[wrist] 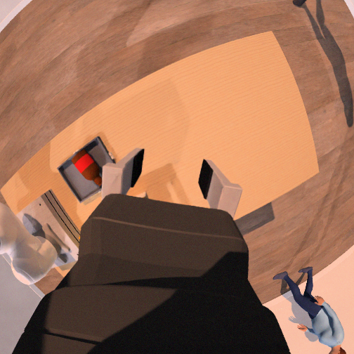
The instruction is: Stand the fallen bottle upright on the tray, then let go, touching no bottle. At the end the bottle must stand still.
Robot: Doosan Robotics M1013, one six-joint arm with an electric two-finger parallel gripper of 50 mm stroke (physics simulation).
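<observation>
A dark brown bottle with a red label (85, 165) lies on its side in the grey tray (69, 182) at the left of the wrist view. Its neck points toward the lower right, near the tray's wall. My gripper (171, 165) is open and empty, high above the table. It is to the right of the tray and well apart from the bottle. The left finger shows close beside the tray's right corner in the picture.
The wooden table top (240, 100) spreads under the gripper. A pale panel with dark rails (62, 215) and a white rounded arm-like body (32, 260) are at the lower left. A person in blue (322, 320) is on the floor side, lower right. My gripper body hides the lower middle.
</observation>
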